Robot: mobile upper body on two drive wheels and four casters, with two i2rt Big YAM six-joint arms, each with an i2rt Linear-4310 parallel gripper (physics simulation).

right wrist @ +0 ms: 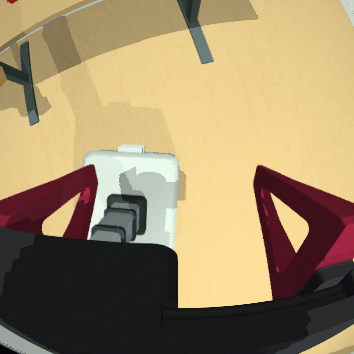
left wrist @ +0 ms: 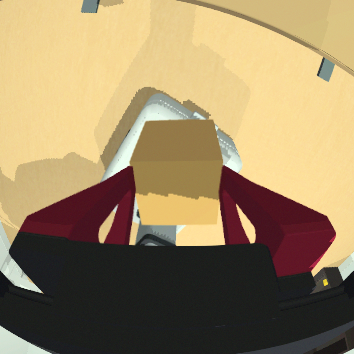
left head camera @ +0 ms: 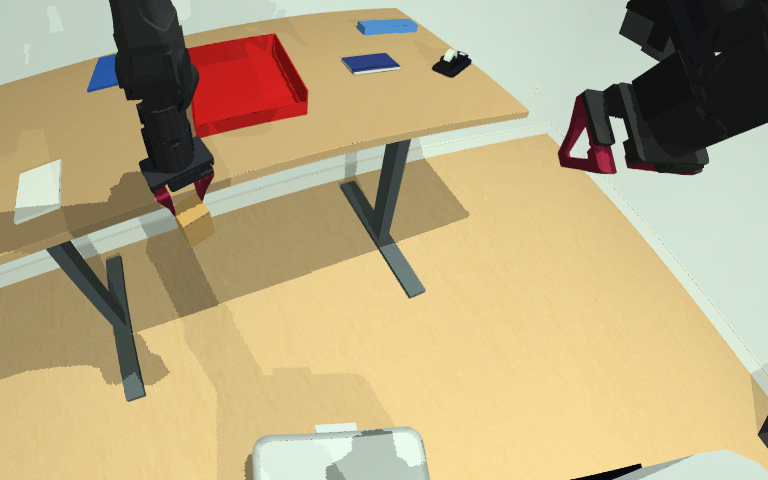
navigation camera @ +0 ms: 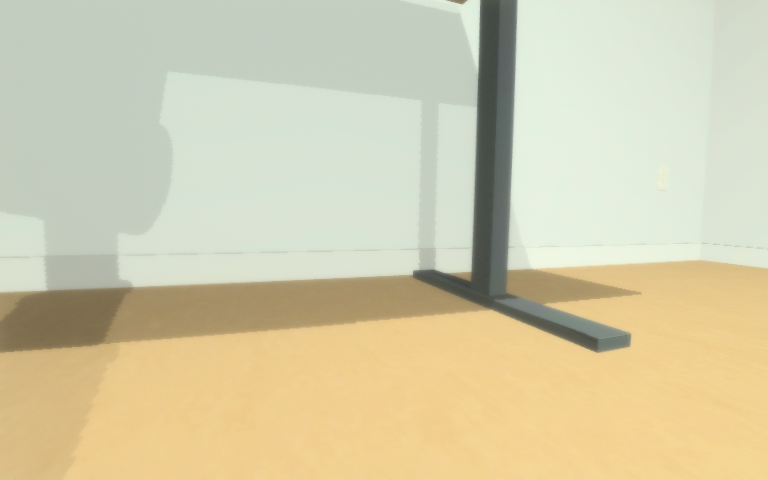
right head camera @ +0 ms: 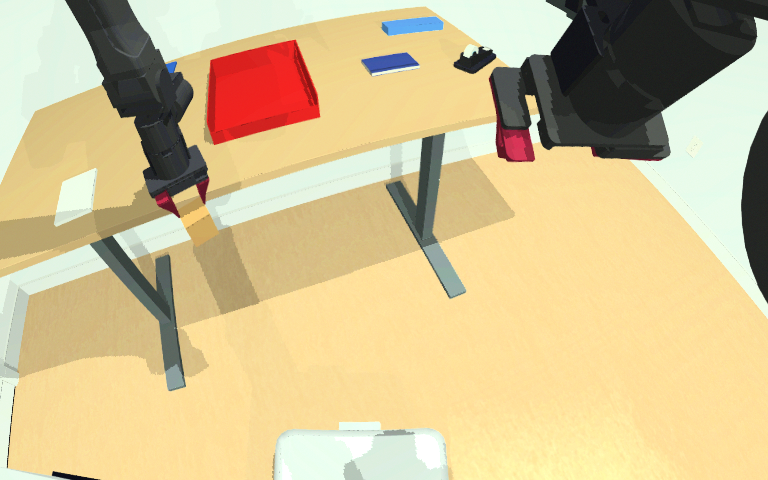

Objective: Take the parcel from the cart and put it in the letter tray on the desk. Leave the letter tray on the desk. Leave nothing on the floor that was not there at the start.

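Frame: origin at the left arm's base, x ahead, y left, z up, level; centimetres.
Seen in the pictures: left gripper, fingertip midpoint: [left wrist: 176,174] [left head camera: 187,206] [right head camera: 191,209]; right gripper, fingertip midpoint: [right wrist: 175,173] [left head camera: 595,160] [right head camera: 548,149].
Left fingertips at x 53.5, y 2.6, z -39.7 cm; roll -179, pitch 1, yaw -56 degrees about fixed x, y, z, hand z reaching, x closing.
A point is followed by its place in that frame.
The parcel, a small tan box [left head camera: 195,224] {x 50.2, y 0.7, z -40.3 cm} [right head camera: 199,225] {x 50.5, y 0.4, z -40.6 cm} [left wrist: 176,175] {x 53.7, y 2.8, z -39.2 cm}, is held between the fingertips of my left gripper [left head camera: 187,199] {x 53.5, y 2.6, z -39.7 cm} [right head camera: 186,202] {x 53.5, y 2.6, z -39.7 cm} [left wrist: 176,174] {x 53.5, y 2.6, z -39.7 cm}, which is shut on it. In the head views they show in front of the desk's near edge, lower in the picture than the tray. The letter tray [left head camera: 243,82] {x 101.8, y -0.4, z -45.7 cm} [right head camera: 260,90] {x 101.1, y 0.4, z -45.7 cm} is red and shallow and stands on the desk [left head camera: 351,107] {x 89.2, y -27.4, z -46.0 cm} [right head camera: 373,113] {x 87.0, y -29.4, z -46.0 cm}. My right gripper [left head camera: 620,164] {x 34.9, y -44.6, z -13.1 cm} [right head camera: 563,152] {x 34.9, y -44.6, z -13.1 cm} [right wrist: 175,173] {x 34.9, y -44.6, z -13.1 cm} is open and empty, right of the desk in the left head view. The cart does not show.
On the desk are a dark blue book [left head camera: 370,62] {x 111.0, y -34.2, z -44.8 cm} [right head camera: 390,63] {x 110.6, y -34.4, z -44.8 cm}, a light blue box [left head camera: 387,26] {x 136.3, y -42.4, z -43.2 cm} [right head camera: 412,25] {x 136.4, y -42.7, z -43.2 cm}, a tape dispenser [left head camera: 451,63] {x 108.8, y -56.5, z -41.8 cm} [right head camera: 474,59] {x 110.1, y -57.7, z -42.5 cm}, a white item [left head camera: 38,191] {x 64.8, y 41.2, z -45.0 cm} [right head camera: 76,196] {x 65.0, y 41.0, z -45.0 cm} and a blue item [left head camera: 103,73] {x 113.2, y 44.7, z -45.2 cm}. Desk legs [left head camera: 390,192] {x 120.7, y -50.6, z -107.7 cm} [right head camera: 429,192] {x 120.7, y -50.7, z -107.9 cm} [navigation camera: 493,147] {x 121.2, y -49.6, z -103.7 cm} stand below.
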